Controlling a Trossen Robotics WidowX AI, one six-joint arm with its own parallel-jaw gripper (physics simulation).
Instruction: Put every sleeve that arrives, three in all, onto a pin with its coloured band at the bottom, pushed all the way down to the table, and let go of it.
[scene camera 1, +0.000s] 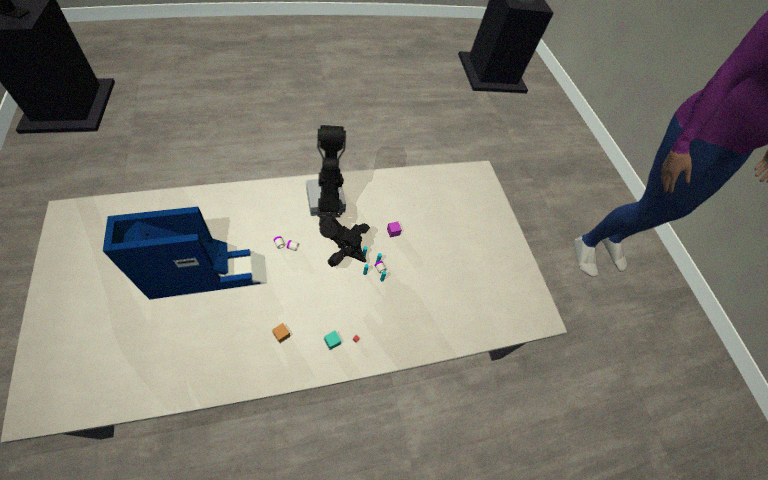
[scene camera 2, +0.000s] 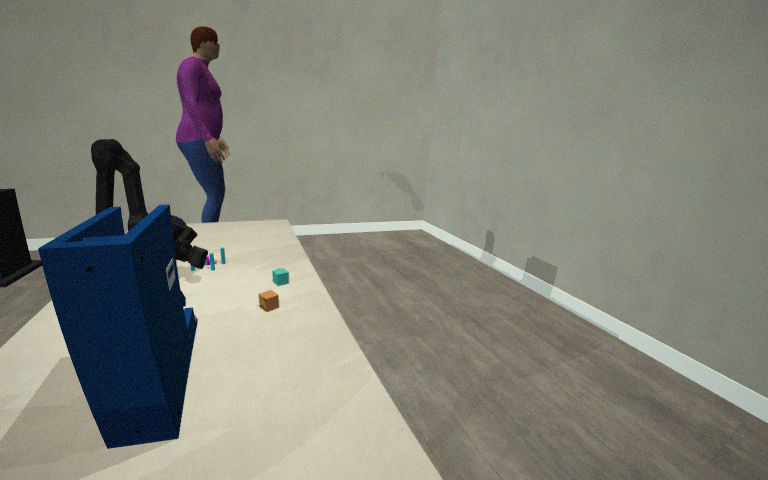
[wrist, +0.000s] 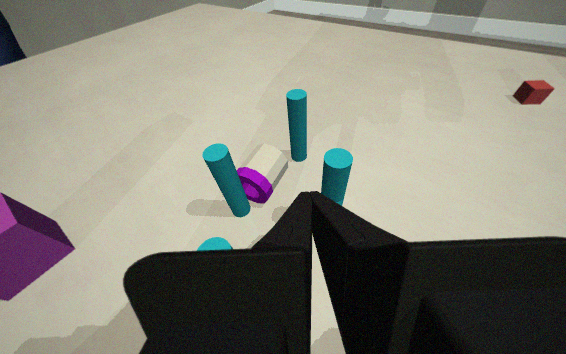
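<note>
A white sleeve with a purple band (scene camera 1: 380, 266) (wrist: 265, 167) lies on its side on the table among the four teal pins, on none of them; its banded end is close beside one pin (wrist: 227, 182). Other pins stand upright, one at the back (wrist: 297, 127) and one right of the fingertips (wrist: 336, 175) in the wrist view. Two more white sleeves with purple bands, one (scene camera 1: 279, 242) and another (scene camera 1: 292, 245), lie between the blue dispenser and the arm. My gripper (scene camera 1: 365, 260) (wrist: 308, 200) is shut and empty, its tips close by the pins.
A tall blue dispenser (scene camera 1: 164, 266) (scene camera 2: 107, 316) with two rails stands at the left. A purple cube (scene camera 1: 394, 229) (wrist: 25, 250) is near the pins. An orange cube (scene camera 1: 281, 332) (scene camera 2: 269, 300), a teal cube (scene camera 1: 332, 339) (scene camera 2: 280, 276) and a small red cube (scene camera 1: 356, 338) (wrist: 534, 92) lie towards the front.
</note>
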